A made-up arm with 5 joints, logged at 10 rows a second.
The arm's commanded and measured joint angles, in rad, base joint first. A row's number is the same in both.
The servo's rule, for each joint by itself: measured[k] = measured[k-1] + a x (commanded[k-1-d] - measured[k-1]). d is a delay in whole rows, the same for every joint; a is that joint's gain. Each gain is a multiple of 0.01, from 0.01 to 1. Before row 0 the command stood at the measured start. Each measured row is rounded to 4 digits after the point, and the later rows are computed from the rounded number. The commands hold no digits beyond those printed.
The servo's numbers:
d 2
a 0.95 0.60 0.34 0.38 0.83
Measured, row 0:
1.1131, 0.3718, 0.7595, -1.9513, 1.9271
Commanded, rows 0 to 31:
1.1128, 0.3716, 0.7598, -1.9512, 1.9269
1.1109, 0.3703, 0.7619, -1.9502, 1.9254
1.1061, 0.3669, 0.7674, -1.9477, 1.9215
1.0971, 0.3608, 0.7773, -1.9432, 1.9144
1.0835, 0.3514, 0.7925, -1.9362, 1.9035
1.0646, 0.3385, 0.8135, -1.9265, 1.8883
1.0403, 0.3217, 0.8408, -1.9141, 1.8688
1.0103, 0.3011, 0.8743, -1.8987, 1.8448
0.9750, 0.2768, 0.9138, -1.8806, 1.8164
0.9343, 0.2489, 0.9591, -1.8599, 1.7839
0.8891, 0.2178, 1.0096, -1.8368, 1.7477
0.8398, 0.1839, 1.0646, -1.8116, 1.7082
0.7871, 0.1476, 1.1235, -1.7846, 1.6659
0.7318, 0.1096, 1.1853, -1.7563, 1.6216
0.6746, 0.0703, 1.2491, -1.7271, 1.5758
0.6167, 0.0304, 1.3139, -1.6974, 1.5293
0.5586, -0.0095, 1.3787, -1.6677, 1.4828
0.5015, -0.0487, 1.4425, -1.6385, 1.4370
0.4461, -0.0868, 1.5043, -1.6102, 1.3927
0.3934, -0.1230, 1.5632, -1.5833, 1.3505
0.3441, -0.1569, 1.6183, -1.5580, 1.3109
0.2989, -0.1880, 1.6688, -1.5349, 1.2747
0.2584, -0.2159, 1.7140, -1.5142, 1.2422
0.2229, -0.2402, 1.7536, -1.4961, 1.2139
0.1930, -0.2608, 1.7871, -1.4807, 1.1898
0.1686, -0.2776, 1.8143, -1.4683, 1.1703
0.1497, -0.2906, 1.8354, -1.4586, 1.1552
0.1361, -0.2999, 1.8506, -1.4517, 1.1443
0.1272, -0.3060, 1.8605, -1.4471, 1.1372
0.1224, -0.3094, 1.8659, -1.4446, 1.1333
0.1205, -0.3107, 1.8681, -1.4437, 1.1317
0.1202, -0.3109, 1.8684, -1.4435, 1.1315
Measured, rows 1 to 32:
1.1131, 0.3718, 0.7595, -1.9513, 1.9271
1.1131, 0.3718, 0.7595, -1.9513, 1.9271
1.1128, 0.3717, 0.7596, -1.9513, 1.9269
1.1110, 0.3709, 0.7604, -1.9509, 1.9257
1.1063, 0.3685, 0.7628, -1.9497, 1.9222
1.0976, 0.3639, 0.7677, -1.9472, 1.9157
1.0842, 0.3564, 0.7761, -1.9430, 1.9056
1.0656, 0.3457, 0.7888, -1.9367, 1.8912
1.0416, 0.3313, 0.8065, -1.9281, 1.8726
1.0119, 0.3132, 0.8296, -1.9169, 1.8495
0.9768, 0.2914, 0.8582, -1.9031, 1.8220
0.9364, 0.2659, 0.8925, -1.8867, 1.7904
0.8915, 0.2370, 0.9323, -1.8677, 1.7550
0.8424, 0.2051, 0.9773, -1.8464, 1.7162
0.7899, 0.1706, 1.0270, -1.8229, 1.6745
0.7347, 0.1340, 1.0808, -1.7976, 1.6306
0.6776, 0.0958, 1.1380, -1.7708, 1.5851
0.6197, 0.0566, 1.1978, -1.7429, 1.5388
0.5617, 0.0169, 1.2593, -1.7143, 1.4923
0.5045, -0.0225, 1.3216, -1.6855, 1.4464
0.4490, -0.0611, 1.3837, -1.6569, 1.4018
0.3962, -0.0982, 1.4447, -1.6289, 1.3592
0.3467, -0.1334, 1.5037, -1.6020, 1.3191
0.3013, -0.1662, 1.5598, -1.5765, 1.2822
0.2605, -0.1960, 1.6122, -1.5528, 1.2490
0.2248, -0.2225, 1.6603, -1.5313, 1.2199
0.1946, -0.2455, 1.7034, -1.5121, 1.1949
0.1699, -0.2648, 1.7411, -1.4955, 1.1745
0.1507, -0.2803, 1.7732, -1.4815, 1.1585
0.1368, -0.2921, 1.7995, -1.4702, 1.1467
0.1277, -0.3004, 1.8202, -1.4614, 1.1388
0.1227, -0.3058, 1.8357, -1.4550, 1.1342

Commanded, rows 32 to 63:
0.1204, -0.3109, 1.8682, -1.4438, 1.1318
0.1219, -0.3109, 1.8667, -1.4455, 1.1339
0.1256, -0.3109, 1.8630, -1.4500, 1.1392
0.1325, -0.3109, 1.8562, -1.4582, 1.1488
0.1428, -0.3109, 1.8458, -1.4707, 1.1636
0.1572, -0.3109, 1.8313, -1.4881, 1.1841
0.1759, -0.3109, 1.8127, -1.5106, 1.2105
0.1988, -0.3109, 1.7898, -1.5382, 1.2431
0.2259, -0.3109, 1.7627, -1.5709, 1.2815
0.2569, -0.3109, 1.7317, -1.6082, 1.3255
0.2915, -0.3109, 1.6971, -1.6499, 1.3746
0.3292, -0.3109, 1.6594, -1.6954, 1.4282
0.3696, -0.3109, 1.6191, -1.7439, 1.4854
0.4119, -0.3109, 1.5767, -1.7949, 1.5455
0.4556, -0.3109, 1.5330, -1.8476, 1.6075
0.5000, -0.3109, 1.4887, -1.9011, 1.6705
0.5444, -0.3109, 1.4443, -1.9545, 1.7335
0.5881, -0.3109, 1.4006, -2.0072, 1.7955
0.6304, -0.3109, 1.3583, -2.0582, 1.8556
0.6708, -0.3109, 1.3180, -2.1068, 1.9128
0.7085, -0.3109, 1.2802, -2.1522, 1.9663
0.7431, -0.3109, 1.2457, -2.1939, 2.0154
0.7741, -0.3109, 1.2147, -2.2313, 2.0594
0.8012, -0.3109, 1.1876, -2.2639, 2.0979
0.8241, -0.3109, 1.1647, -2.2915, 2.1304
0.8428, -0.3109, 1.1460, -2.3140, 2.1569
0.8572, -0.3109, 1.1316, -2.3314, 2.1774
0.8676, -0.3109, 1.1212, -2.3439, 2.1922
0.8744, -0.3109, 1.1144, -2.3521, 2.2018
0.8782, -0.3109, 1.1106, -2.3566, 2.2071
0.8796, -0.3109, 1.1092, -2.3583, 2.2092
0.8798, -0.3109, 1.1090, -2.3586, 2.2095
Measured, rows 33 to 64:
0.1206, -0.3087, 1.8467, -1.4507, 1.1321
0.1202, -0.3100, 1.8541, -1.4480, 1.1316
0.1204, -0.3105, 1.8589, -1.4464, 1.1318
0.1218, -0.3107, 1.8616, -1.4461, 1.1335
0.1254, -0.3108, 1.8621, -1.4476, 1.1382
0.1321, -0.3109, 1.8601, -1.4516, 1.1470
0.1423, -0.3109, 1.8552, -1.4589, 1.1608
0.1565, -0.3109, 1.8471, -1.4700, 1.1801
0.1749, -0.3109, 1.8354, -1.4854, 1.2053
0.1976, -0.3109, 1.8199, -1.5055, 1.2367
0.2245, -0.3109, 1.8005, -1.5304, 1.2739
0.2553, -0.3109, 1.7771, -1.5600, 1.3167
0.2897, -0.3109, 1.7499, -1.5942, 1.3648
0.3272, -0.3109, 1.7191, -1.6327, 1.4174
0.3675, -0.3109, 1.6851, -1.6750, 1.4738
0.4097, -0.3109, 1.6482, -1.7206, 1.5333
0.4533, -0.3109, 1.6090, -1.7689, 1.5949
0.4977, -0.3109, 1.5681, -1.8191, 1.6576
0.5421, -0.3109, 1.5260, -1.8706, 1.7206
0.5858, -0.3109, 1.4834, -1.9225, 1.7828
0.6282, -0.3109, 1.4409, -1.9741, 1.8432
0.6687, -0.3109, 1.3991, -2.0245, 1.9010
0.7065, -0.3109, 1.3587, -2.0730, 1.9552
0.7413, -0.3109, 1.3203, -2.1189, 2.0052
0.7725, -0.3109, 1.2844, -2.1616, 2.0502
0.7998, -0.3109, 1.2515, -2.2005, 2.0898
0.8229, -0.3109, 1.2220, -2.2351, 2.1235
0.8418, -0.3109, 1.1962, -2.2651, 2.1512
0.8564, -0.3109, 1.1742, -2.2903, 2.1729
0.8670, -0.3109, 1.1562, -2.3107, 2.1889
0.8740, -0.3109, 1.1420, -2.3264, 2.1996
0.8780, -0.3109, 1.1313, -2.3379, 2.2058

